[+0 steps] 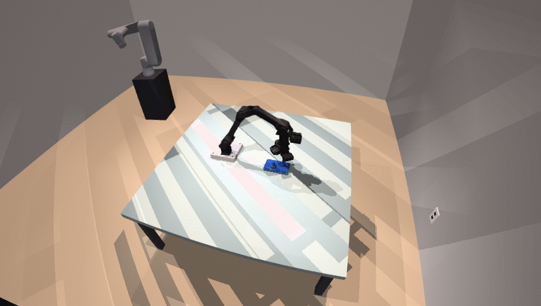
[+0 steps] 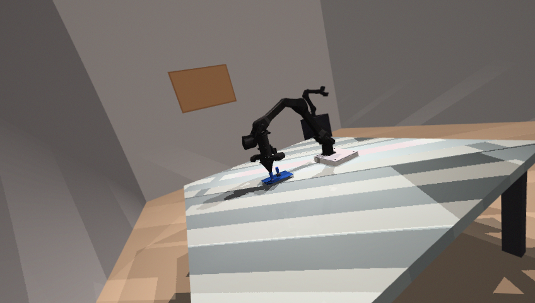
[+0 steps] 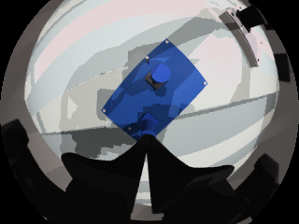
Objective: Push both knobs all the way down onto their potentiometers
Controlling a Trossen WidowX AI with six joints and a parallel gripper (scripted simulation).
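The blue knob lies 2 cm below my gripper tip.
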